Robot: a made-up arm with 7 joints.
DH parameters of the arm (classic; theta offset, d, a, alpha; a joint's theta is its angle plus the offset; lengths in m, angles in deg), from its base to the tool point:
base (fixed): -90 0.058 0 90
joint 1: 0 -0.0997 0.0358 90
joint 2: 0 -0.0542 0.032 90
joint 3: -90 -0.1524 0.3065 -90
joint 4: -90 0.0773 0.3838 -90
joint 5: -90 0.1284 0.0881 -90
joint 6: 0 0.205 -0.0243 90
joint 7: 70.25 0 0.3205 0
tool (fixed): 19.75 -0.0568 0 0
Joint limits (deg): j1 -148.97..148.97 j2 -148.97..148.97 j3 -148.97..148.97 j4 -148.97..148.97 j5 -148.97..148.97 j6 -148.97..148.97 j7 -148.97..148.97
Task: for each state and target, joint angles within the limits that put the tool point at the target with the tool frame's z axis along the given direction. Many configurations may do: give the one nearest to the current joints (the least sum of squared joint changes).
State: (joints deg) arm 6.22 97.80 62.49 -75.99 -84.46 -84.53 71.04
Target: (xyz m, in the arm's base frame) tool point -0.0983 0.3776 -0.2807 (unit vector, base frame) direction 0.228 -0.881 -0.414
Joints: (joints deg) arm 10.04 148.97 51.97 -45.56 -86.61 -121.98 59.53
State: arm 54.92 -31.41 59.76 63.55 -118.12 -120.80 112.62
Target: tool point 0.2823 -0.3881 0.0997 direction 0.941 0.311 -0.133
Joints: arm 27.97 -37.61 72.92 56.19 -94.63 -128.49 103.25
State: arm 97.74 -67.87 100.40 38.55 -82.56 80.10 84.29
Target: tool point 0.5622 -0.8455 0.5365 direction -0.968 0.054 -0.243
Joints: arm 74.81 -63.97 109.39 69.99 -70.20 97.21 71.12
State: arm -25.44 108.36 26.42 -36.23 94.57 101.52 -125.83
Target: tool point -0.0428 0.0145 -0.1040 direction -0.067 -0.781 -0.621
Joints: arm -5.02 97.20 8.15 -71.76 87.04 51.68 -125.70
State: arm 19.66 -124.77 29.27 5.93 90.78 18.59 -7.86
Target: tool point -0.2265 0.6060 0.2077 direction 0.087 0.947 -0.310
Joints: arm 45.51 -131.71 45.48 -0.89 77.44 37.21 -6.12
